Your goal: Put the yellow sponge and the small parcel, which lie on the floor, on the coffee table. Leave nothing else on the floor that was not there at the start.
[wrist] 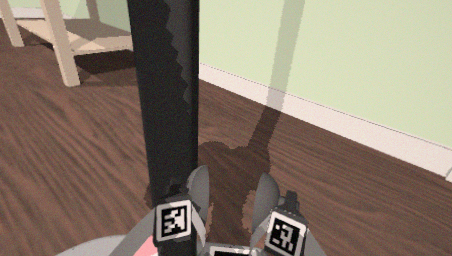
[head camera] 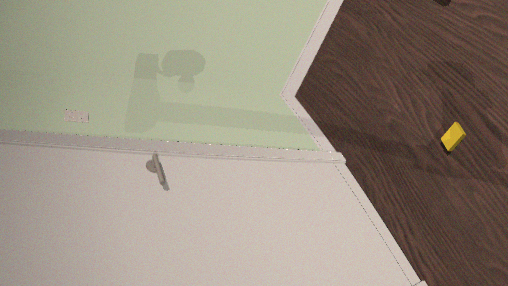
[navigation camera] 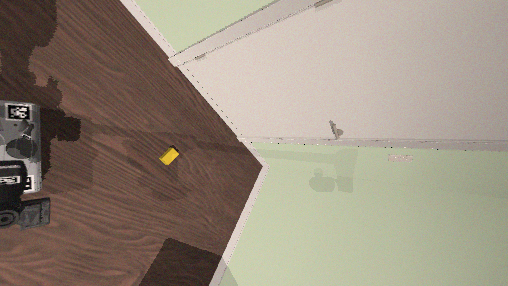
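Note:
The yellow sponge lies on the dark wooden floor, near the right edge of the head view and left of the middle in the navigation view, a little out from the wall corner. My gripper is open and empty in the wrist view, with its fingertips apart over bare floor. The sponge does not show in the wrist view, so the gripper is not at it. The small parcel does not show in these views. I cannot tell whether the coffee table shows.
A light wooden table with a low shelf stands at the upper left of the wrist view, behind my dark mast. A white door and green walls meet the floor beyond the sponge. My base shows at the left edge.

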